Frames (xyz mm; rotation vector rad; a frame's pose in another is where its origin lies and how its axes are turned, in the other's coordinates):
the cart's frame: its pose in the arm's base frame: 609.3 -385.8 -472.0 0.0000 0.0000 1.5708
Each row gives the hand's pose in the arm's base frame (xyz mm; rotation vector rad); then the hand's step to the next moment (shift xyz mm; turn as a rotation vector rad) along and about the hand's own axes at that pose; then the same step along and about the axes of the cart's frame.
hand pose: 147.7 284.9 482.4 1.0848 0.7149 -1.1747
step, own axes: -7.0 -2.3 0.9 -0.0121 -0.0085 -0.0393
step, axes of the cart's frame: 1.7 4.2 5.9 0.0409 0.0080 -0.0054
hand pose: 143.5 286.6 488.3 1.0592 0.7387 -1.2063
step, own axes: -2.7 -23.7 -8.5 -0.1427 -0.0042 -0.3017
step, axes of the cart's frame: 8.6 22.9 -6.5 0.3330 0.0137 0.0181
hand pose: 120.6 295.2 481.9 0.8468 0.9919 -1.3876
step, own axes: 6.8 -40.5 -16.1 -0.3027 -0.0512 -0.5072
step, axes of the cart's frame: 11.0 41.8 -9.0 0.5823 0.0628 0.0920
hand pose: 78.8 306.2 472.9 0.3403 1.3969 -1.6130
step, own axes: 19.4 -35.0 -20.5 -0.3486 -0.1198 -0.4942
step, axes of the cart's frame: 5.8 44.6 1.4 0.5856 0.0879 0.1717
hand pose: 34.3 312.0 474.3 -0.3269 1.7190 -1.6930
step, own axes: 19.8 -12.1 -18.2 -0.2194 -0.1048 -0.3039
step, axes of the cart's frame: 0.5 29.2 4.0 0.3596 0.0592 0.1367
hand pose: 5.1 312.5 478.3 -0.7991 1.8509 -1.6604
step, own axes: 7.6 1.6 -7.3 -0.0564 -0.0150 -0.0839
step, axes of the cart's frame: -0.4 10.6 -0.8 0.0973 0.0204 0.0239
